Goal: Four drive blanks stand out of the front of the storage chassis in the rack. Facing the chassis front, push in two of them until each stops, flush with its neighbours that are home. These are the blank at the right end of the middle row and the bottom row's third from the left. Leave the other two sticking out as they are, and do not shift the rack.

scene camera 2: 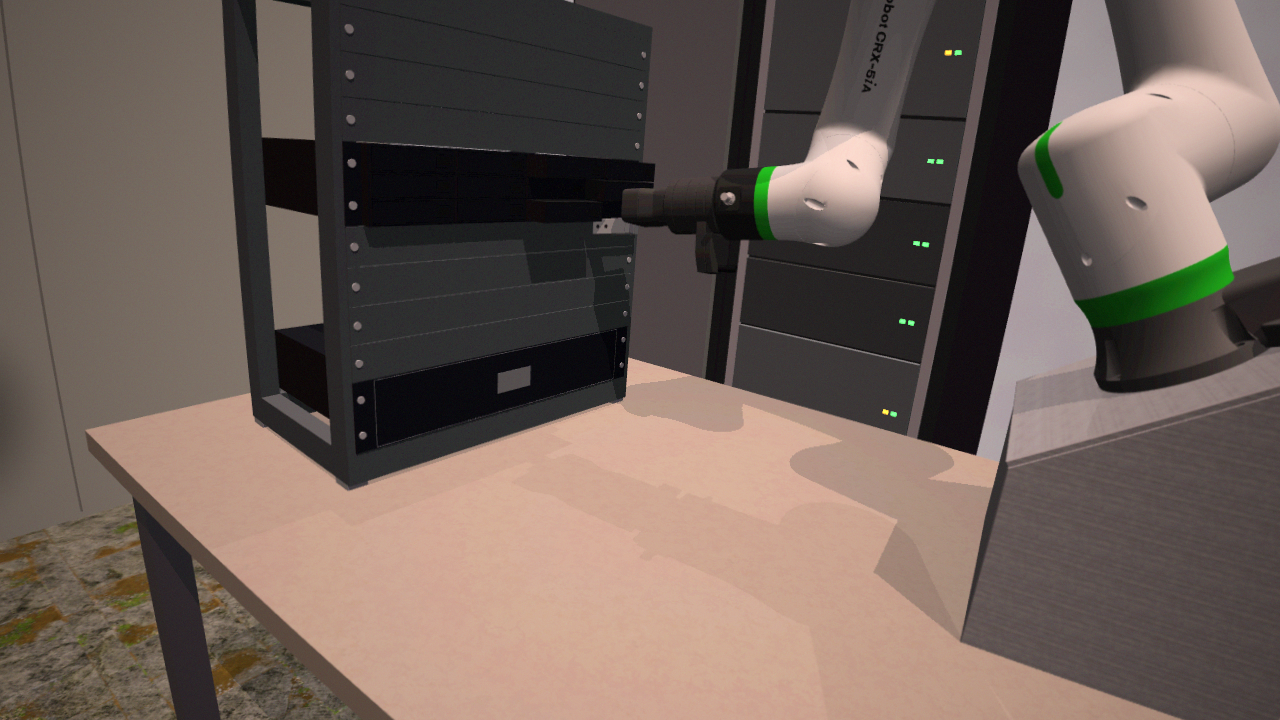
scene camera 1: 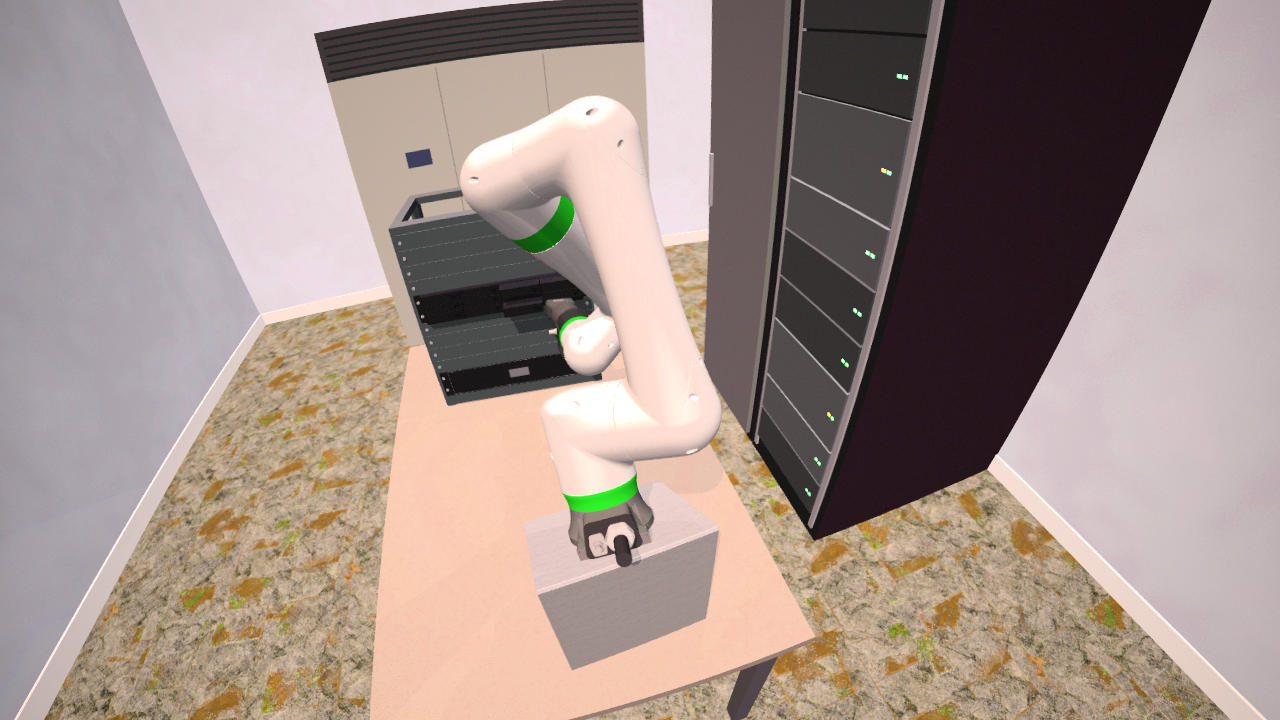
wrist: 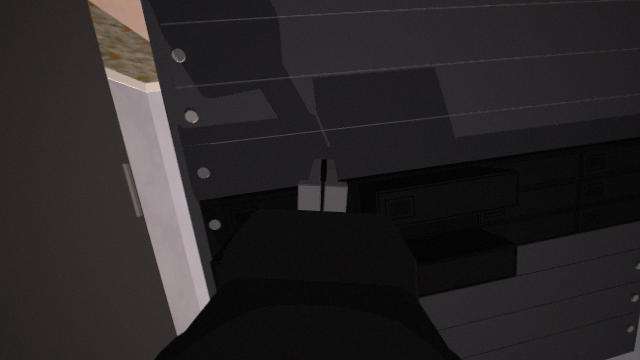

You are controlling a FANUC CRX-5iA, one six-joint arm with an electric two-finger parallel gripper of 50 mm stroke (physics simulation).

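Seen in the pictures: gripper, fingertip midpoint: [scene camera 2: 595,227] [wrist: 323,172]; arm's base, link origin: [scene camera 2: 1183,360] [scene camera 1: 612,527].
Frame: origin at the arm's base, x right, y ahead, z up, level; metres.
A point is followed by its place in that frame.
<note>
The storage chassis [scene camera 1: 443,307] {x -0.376, y 0.697, z 0.090 m} [scene camera 2: 429,185] {x -0.359, y 0.698, z 0.088 m} [wrist: 550,190] {x -0.289, y 0.702, z 0.079 m} is a dark unit in the rack [scene camera 2: 332,268] {x -0.466, y 0.720, z -0.003 m} [wrist: 167,75] {x 0.031, y 0.738, z -0.056 m}. The wrist view shows it upside down. Two blanks stick out there: one [wrist: 450,202] {x -0.155, y 0.675, z 0.061 m} nearer the gripper's level, another [wrist: 467,272] {x -0.167, y 0.674, z 0.117 m} lower in the picture. Their exact rows are hard to tell. The right-end middle-row blank is hidden or too dark to make out, partly behind the gripper body. My gripper [scene camera 2: 597,226] {x -0.076, y 0.716, z 0.033 m} [wrist: 323,172] {x -0.076, y 0.716, z 0.033 m} is shut and empty. Its tips are in front of the rack's right part, around the chassis's lower edge. Contact cannot be told.
Grey filler panels [scene camera 2: 483,268] {x -0.270, y 0.718, z -0.016 m} [wrist: 525,80] {x -0.278, y 0.718, z -0.026 m} lie above and below the chassis. A black unit with a pale label [scene camera 2: 447,394] {x -0.326, y 0.715, z -0.177 m} is at the rack's bottom. The rack stands on a table [scene camera 1: 465,501] {x -0.366, y 0.321, z -0.272 m} [scene camera 2: 572,582] {x -0.377, y 0.405, z -0.271 m}. A tall server cabinet [scene camera 1: 984,268] stands to the right.
</note>
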